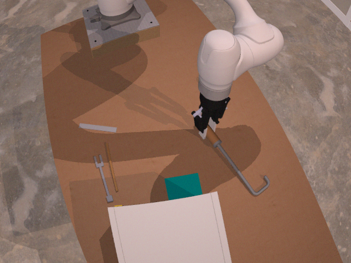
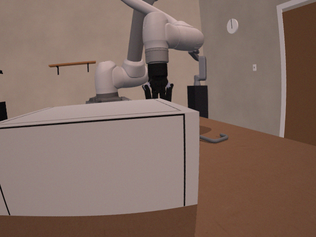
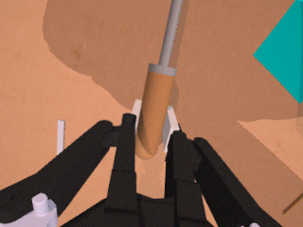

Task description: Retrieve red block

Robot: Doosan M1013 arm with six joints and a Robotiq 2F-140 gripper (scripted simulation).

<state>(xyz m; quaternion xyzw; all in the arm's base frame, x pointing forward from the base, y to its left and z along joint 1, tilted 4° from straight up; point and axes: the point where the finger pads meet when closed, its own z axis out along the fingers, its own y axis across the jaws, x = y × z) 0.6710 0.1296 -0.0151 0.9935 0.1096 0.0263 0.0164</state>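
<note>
The thin wooden stick is 330 mm to the right of my hand and 30 mm below it. Also, from my hand: grey spoon: 170 mm behind, 90 mm to the left, 30 mm below; then teal square: 160 mm ahead, 140 mm to the right, 40 mm below; then long hook tool: 110 mm ahead, 60 mm to the left, 20 mm below.
</note>
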